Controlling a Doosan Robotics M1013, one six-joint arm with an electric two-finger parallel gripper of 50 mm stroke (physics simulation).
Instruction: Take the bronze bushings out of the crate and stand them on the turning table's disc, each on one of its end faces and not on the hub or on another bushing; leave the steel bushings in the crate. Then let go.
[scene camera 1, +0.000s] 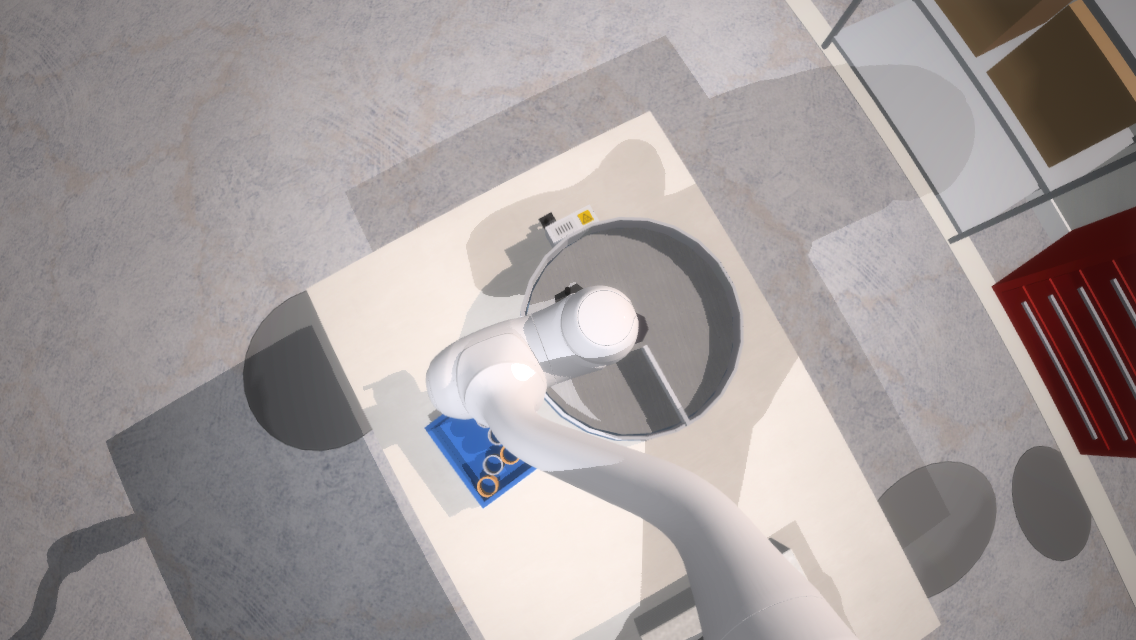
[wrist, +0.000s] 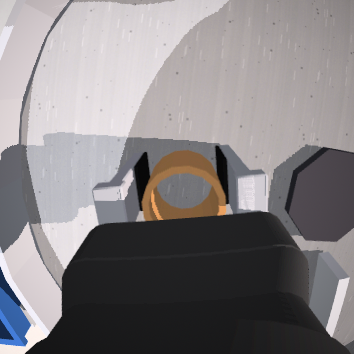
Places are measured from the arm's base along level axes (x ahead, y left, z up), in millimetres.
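Pixels of known places: gripper, between the fingertips: (wrist: 182, 166).
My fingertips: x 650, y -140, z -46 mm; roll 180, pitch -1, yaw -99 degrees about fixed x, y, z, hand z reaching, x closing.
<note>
For each thing: its top centre in the pictures, then the offset to it from my fingertips. "spot": a spot on its surface instead.
- bronze bushing, centre of its top: (wrist: 183, 206) 9 mm back, 2 mm left, 37 mm up
- turning table's disc, centre of its top: (wrist: 333, 198) (scene camera 1: 631, 327) 41 mm back, 88 mm right, 6 mm up
- dark hub, centre of its top: (wrist: 333, 198) (scene camera 1: 631, 327) 41 mm back, 88 mm right, 6 mm up
- blue crate, centre of its top: (scene camera 1: 484, 445) 44 mm back, 267 mm left, 5 mm down
- straight bar, a spot on its surface: (wrist: 330, 285) spot: 93 mm back, 75 mm right, 25 mm up
- small white box with a yellow label, a spot on its surface: (scene camera 1: 569, 224) spot: 192 mm ahead, 121 mm right, 3 mm up
My gripper (wrist: 182, 166) is shut on a bronze bushing (wrist: 185, 161), upright with its open end facing up, over the turning table's disc (scene camera 1: 667, 278) (wrist: 100, 75). Whether the bushing touches the disc cannot be told. The dark hub (scene camera 1: 642, 327) (wrist: 325, 195) is to its right in the wrist view, apart from it. In the scene view the arm hides the fingers and the held bushing. The blue crate (scene camera 1: 483, 503) (wrist: 15, 320) holds two visible bronze bushings (scene camera 1: 487, 496) (scene camera 1: 509, 463) and a steel bushing (scene camera 1: 484, 466) between them; another steel bushing (scene camera 1: 489, 437) is partly hidden by the arm.
A raised wall (scene camera 1: 740, 318) rings the disc. A straight bar (scene camera 1: 663, 385) (wrist: 330, 285) runs from near the hub to the wall. A small white box with a yellow label (scene camera 1: 569, 224) stands outside the wall. A red drawer cabinet (scene camera 1: 1073, 333) stands at the right.
</note>
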